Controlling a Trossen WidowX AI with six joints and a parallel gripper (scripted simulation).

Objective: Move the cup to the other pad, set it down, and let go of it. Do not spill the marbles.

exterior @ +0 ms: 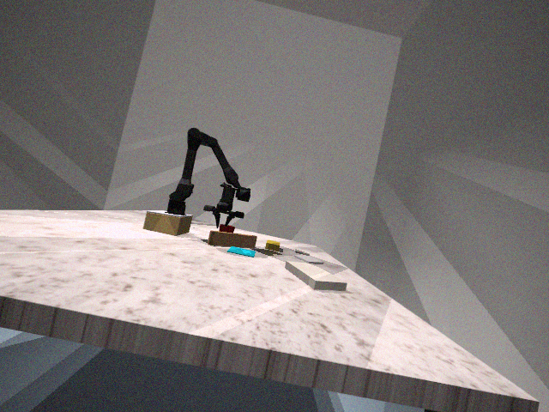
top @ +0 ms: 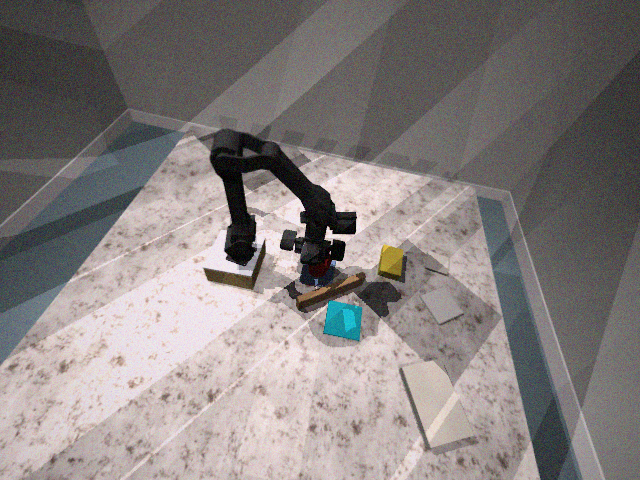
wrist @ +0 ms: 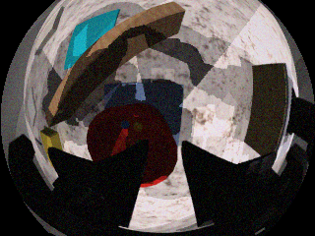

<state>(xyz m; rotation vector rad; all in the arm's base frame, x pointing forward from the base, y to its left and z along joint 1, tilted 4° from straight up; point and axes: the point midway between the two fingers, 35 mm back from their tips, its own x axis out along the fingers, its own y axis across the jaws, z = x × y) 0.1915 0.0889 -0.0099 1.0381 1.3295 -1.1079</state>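
Now: gripper tip 30 mm short of the red cup and 10 mm above it. The rest, counted from my gripper tip: wooden bar (100 mm ahead, 60 mm to the right, 30 mm below); then cyan pad (160 mm ahead, 120 mm to the right, 60 mm below); then blue pad (60 mm below, 30 mm ahead).
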